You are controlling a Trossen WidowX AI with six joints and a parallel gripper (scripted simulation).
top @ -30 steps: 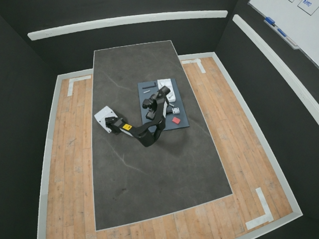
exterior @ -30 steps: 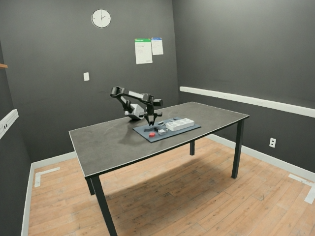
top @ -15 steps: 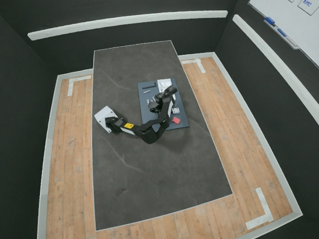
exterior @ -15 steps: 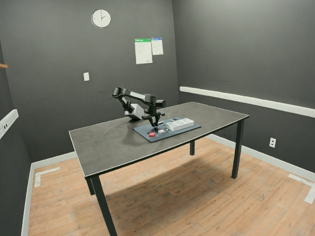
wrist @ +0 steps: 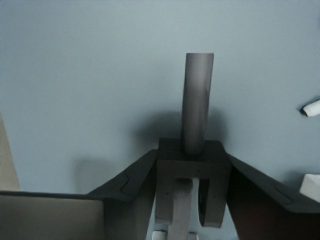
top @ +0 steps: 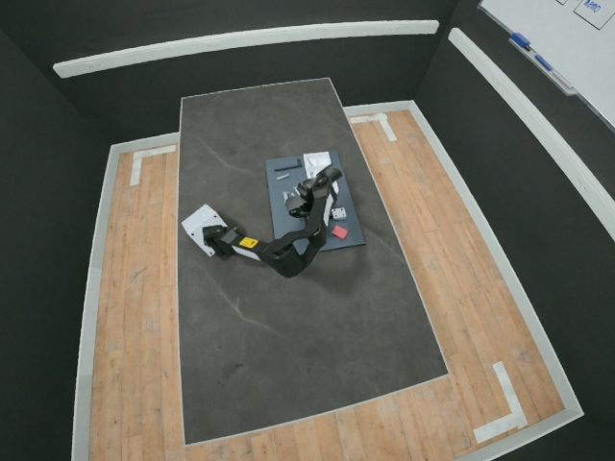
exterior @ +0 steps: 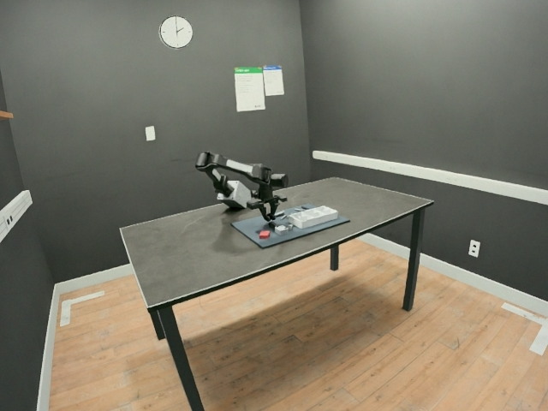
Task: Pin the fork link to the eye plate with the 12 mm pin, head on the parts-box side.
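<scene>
My hand is 4 cm short of the eye plate, 1 cm to the left of it and 6 cm above it. The rest, counted from my hand: grey block (11 cm ahead, 3 cm to the right, 5 cm below); then red block (8 cm ahead, 10 cm to the right, 6 cm below); then blue-grey mat (5 cm ahead, 9 cm to the left, 7 cm below).
</scene>
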